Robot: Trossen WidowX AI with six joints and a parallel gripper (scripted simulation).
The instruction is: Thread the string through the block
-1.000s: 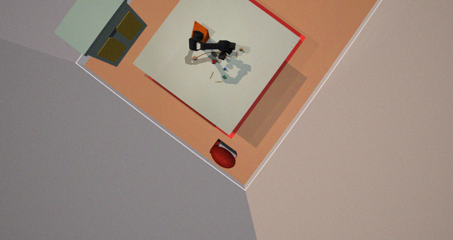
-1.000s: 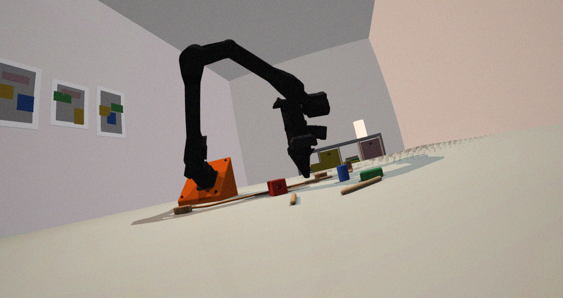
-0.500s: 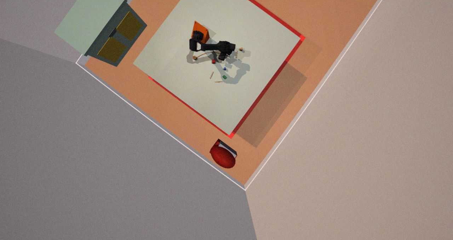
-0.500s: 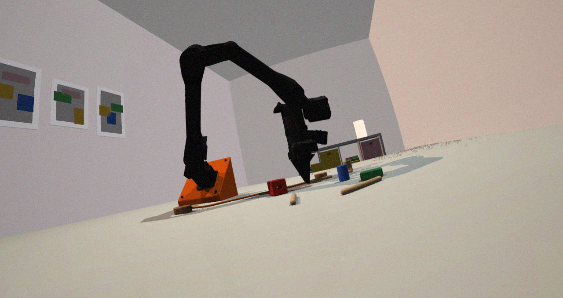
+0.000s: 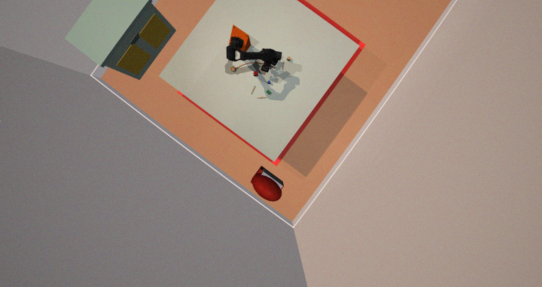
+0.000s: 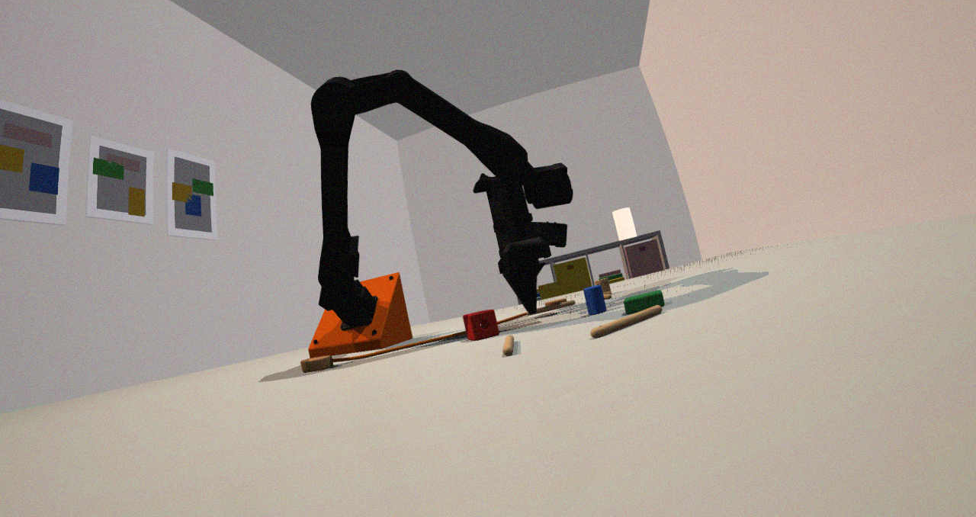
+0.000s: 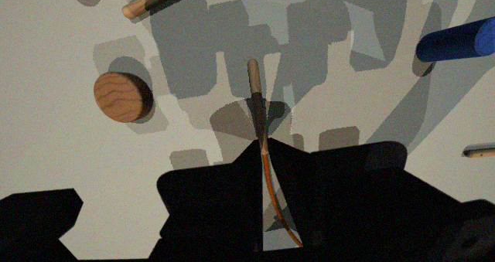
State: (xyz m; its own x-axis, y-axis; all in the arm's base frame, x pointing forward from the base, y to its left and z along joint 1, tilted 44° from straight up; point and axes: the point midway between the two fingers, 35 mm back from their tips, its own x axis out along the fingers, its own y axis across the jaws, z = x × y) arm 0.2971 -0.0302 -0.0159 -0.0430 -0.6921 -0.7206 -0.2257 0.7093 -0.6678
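My gripper tip is 13 cm to the left of the red block, 5 cm past it and 1 cm below it. The rest, counted from my gripper tip: green block: 20 cm to the right, 13 cm ahead; then wooden cylinder: 14 cm to the left, 12 cm ahead, 1 cm above; then blue cylinder: 13 cm to the right, 9 cm ahead, 1 cm above.
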